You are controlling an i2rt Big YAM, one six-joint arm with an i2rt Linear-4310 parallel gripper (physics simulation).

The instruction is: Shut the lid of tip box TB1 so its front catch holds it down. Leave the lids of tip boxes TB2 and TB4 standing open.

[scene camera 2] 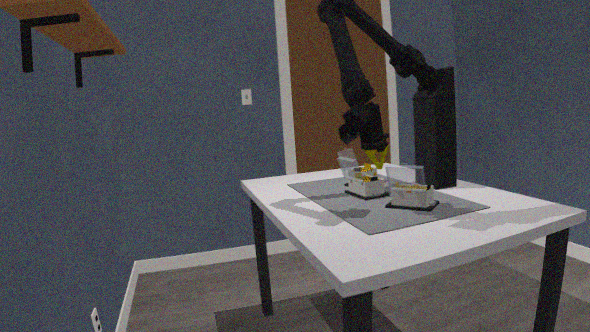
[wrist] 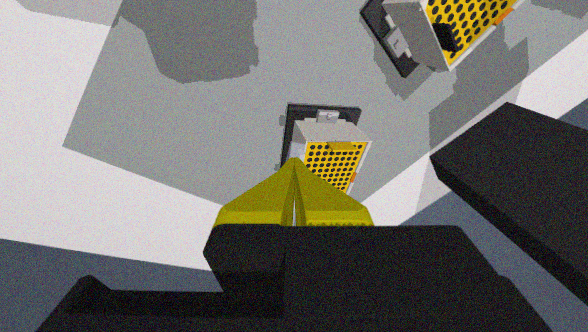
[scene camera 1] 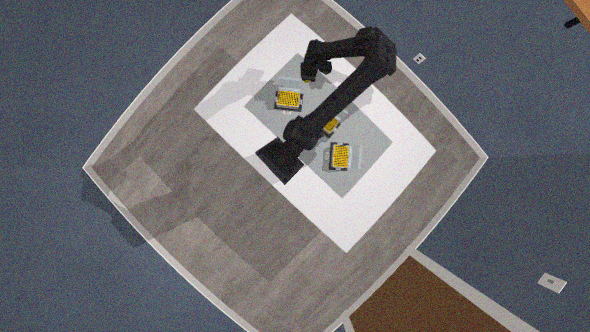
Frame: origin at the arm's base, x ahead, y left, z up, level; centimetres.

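Seen in the pictures: gripper, between the fingertips: (scene camera 2: 379, 168) (wrist: 294, 165) (scene camera 1: 305, 82); arm's base, origin of its link: (scene camera 2: 432, 81) (scene camera 1: 280, 159).
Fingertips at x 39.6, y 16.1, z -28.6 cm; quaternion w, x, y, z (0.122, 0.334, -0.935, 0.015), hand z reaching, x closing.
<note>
Offsets run from my fingertips to a thing's top centre. "spot": to the spot under its first point. Level surfaces: height alone.
My gripper (scene camera 1: 307, 81) (scene camera 2: 380, 167) (wrist: 294, 165) has its yellow fingertips together, with nothing between them. It points down beside the upper-left tip box @[dx -10.9, dy +3.1, dz -5.8 cm] (scene camera 1: 289, 100) (scene camera 2: 412, 198) (wrist: 336, 159), close to its clear lid @[spot: dx -4.2, dy +7.5, dz -1.6 cm] (scene camera 2: 405, 175), which stands open; contact is unclear. The middle tip box @[dx -8.0, dy -20.6, dz -5.8 cm] (scene camera 1: 331, 125) (scene camera 2: 367, 189) (wrist: 467, 30) is partly under the arm in scene camera 1. TB4 @[dx -18.3, dy -38.8, dz -5.8 cm] (scene camera 1: 340, 156) is the lower-right box; its lid (scene camera 1: 359, 156) stands open. I cannot read the tags, so which other box is TB1 is unclear. The nearest box's lid is hard to see in the wrist view.
The boxes stand on a grey mat @[dz -13.2 cm] (scene camera 1: 342, 187) (scene camera 2: 370, 224) on a white table @[dz -13.5 cm] (scene camera 1: 395, 190) (scene camera 2: 345, 270). The black arm (scene camera 1: 345, 95) (scene camera 2: 350, 65) reaches over the middle box from its base (scene camera 1: 280, 161) (scene camera 2: 435, 135) at the table's edge.
</note>
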